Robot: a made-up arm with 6 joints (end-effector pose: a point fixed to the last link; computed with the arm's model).
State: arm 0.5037 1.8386 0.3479 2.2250 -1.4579 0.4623
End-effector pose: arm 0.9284 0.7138 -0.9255 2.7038 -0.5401 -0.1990
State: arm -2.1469 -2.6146 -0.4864 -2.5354 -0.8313 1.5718
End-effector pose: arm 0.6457 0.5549 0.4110 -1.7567 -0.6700 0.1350
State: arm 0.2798 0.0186 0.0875 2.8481 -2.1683 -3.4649
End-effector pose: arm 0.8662 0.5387 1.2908 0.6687 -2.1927 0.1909
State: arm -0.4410 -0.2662 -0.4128 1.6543 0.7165 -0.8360
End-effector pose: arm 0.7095 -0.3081 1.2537 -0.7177 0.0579 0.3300
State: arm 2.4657 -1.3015 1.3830 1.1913 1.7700 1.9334
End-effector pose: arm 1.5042 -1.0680 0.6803 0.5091 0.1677 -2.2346
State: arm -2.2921 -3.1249 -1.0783 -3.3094 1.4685 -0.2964
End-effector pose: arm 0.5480 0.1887 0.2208 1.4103 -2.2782 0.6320
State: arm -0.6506 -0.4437 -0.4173 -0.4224 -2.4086 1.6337
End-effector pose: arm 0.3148 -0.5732 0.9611 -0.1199 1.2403 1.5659
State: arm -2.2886 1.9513 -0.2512 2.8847 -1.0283 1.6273
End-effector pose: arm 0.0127 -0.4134 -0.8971 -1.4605 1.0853 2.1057
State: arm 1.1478 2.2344 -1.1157 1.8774 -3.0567 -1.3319
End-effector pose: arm -0.2095 -0.2515 -0.3537 2.6292 1.5384 -0.3459
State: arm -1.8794 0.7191 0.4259 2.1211 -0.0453 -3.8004
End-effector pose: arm -0.3360 -1.5549 0.8781 1.3136 -1.4580 -1.5985
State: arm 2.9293 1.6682 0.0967 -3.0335 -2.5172 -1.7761
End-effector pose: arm -0.8867 -0.1048 -0.7997 0.8493 -1.5204 1.7711
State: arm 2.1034 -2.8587 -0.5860 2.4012 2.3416 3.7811
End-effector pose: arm 0.3349 -0.9913 0.0293 -0.6049 -1.3665 2.3650
